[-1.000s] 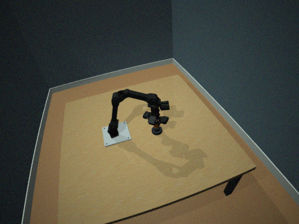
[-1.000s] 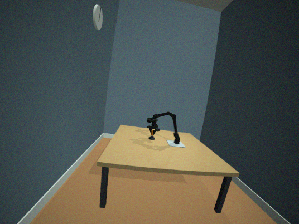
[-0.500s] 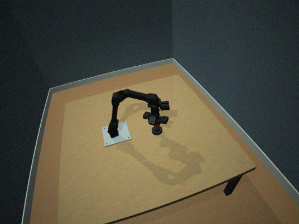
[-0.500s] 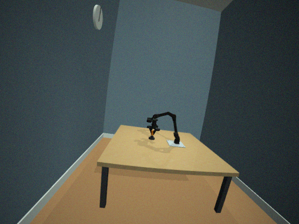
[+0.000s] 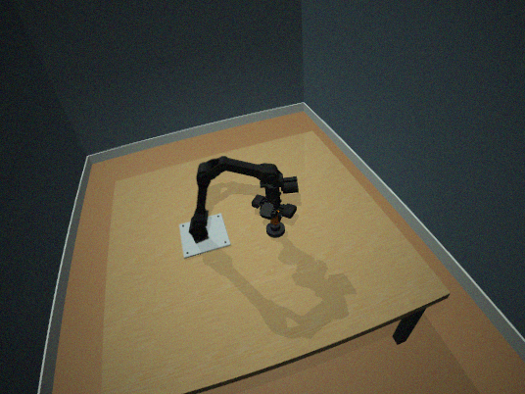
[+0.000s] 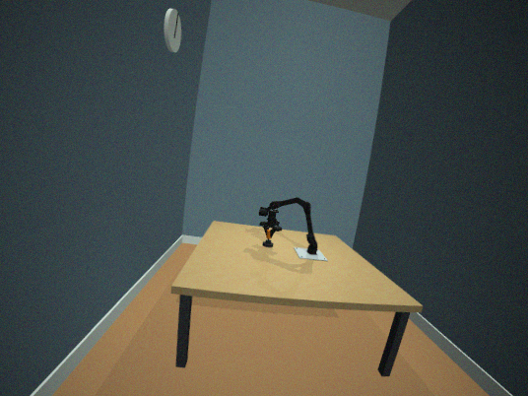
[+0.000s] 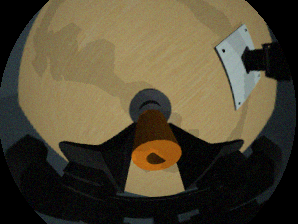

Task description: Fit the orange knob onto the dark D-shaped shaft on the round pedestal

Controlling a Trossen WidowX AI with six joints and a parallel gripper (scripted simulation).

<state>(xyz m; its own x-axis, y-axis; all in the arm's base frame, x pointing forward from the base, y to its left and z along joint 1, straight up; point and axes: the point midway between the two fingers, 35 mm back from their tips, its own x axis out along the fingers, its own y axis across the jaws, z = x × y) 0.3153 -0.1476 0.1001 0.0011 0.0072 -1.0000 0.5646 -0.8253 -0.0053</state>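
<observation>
My gripper tip is 20 mm below the orange knob. The rest, counted from my gripper tip: dark round pedestal 40 mm below.
</observation>
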